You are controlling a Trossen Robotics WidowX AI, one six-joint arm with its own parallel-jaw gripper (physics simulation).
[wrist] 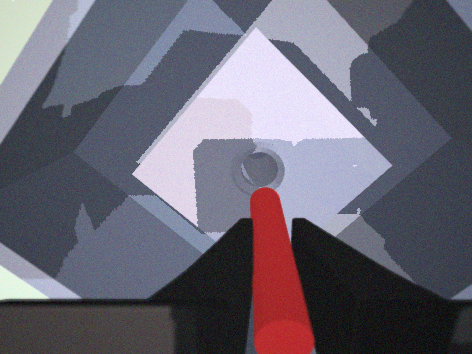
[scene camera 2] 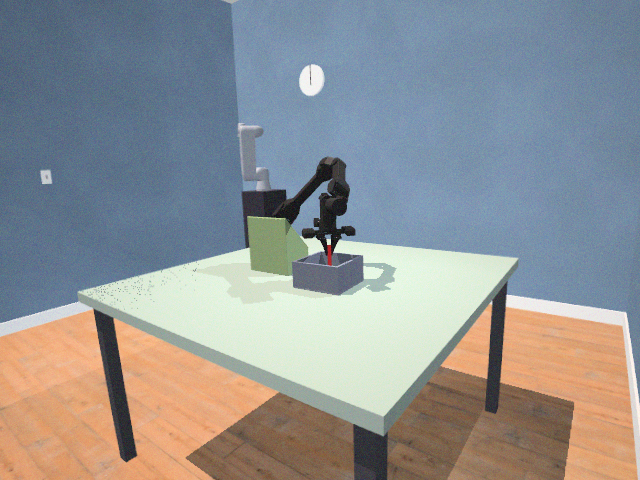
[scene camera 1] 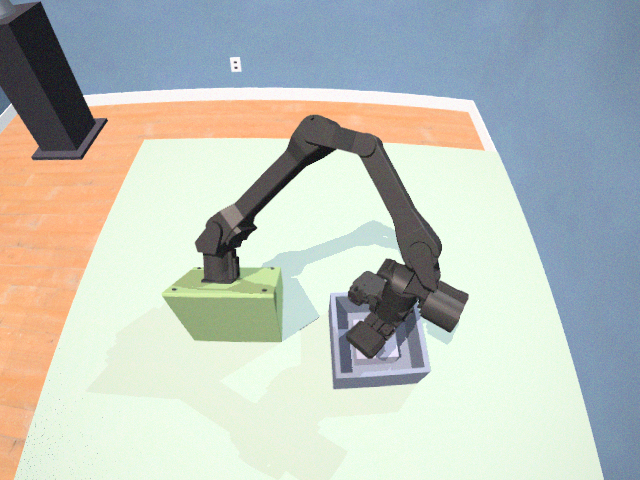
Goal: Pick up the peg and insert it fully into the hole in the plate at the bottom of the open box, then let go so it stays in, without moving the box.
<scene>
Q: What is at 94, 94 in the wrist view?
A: A grey-blue box.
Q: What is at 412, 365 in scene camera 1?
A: A grey-blue box.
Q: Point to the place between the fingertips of my gripper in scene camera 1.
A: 382, 329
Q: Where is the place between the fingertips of my gripper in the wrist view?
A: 271, 230
</scene>
